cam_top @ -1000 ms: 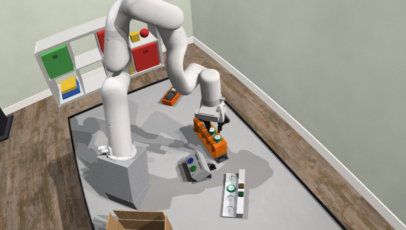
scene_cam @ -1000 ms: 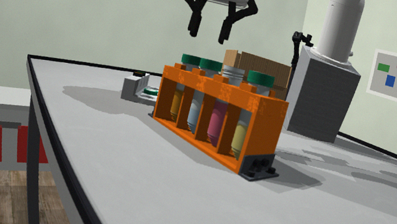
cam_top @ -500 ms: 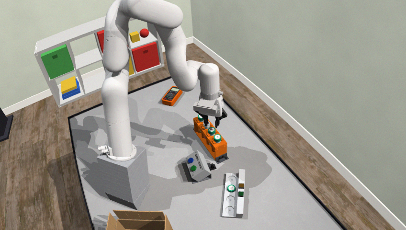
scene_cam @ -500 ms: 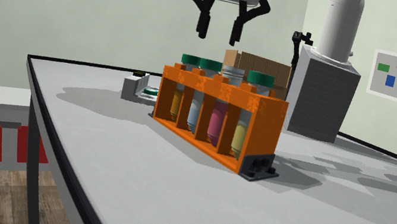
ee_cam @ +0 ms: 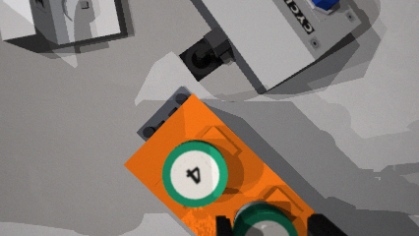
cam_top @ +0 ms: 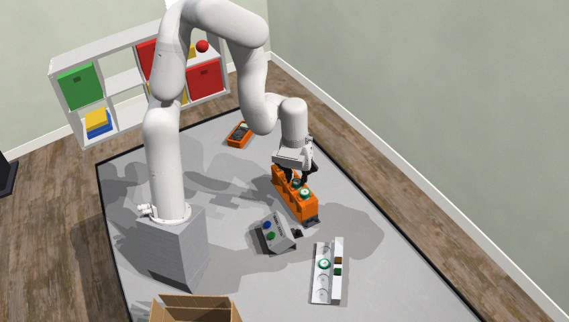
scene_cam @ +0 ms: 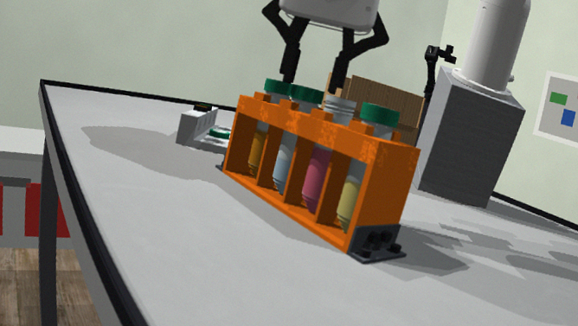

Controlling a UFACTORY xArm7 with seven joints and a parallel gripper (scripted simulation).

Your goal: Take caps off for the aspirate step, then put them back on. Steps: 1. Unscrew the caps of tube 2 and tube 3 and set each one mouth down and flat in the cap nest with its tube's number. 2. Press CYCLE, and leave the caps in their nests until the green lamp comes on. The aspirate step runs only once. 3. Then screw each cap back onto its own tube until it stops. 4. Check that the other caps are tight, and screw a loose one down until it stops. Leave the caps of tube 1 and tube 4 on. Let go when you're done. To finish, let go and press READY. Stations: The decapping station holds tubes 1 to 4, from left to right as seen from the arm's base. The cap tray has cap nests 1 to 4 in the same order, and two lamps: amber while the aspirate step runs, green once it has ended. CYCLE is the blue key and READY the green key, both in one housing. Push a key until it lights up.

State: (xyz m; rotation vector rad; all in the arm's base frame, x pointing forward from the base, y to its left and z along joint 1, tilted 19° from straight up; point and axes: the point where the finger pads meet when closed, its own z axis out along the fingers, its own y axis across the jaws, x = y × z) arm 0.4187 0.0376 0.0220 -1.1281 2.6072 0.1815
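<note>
Right now my hand is 2 cm above the tube 3 threaded neck. Also, from my hand: cap 4 (5 cm to the right, 3 cm below); then cap 1 (1 cm behind, 10 cm to the left, 3 cm below); then cap 3 (3 cm below).
</note>
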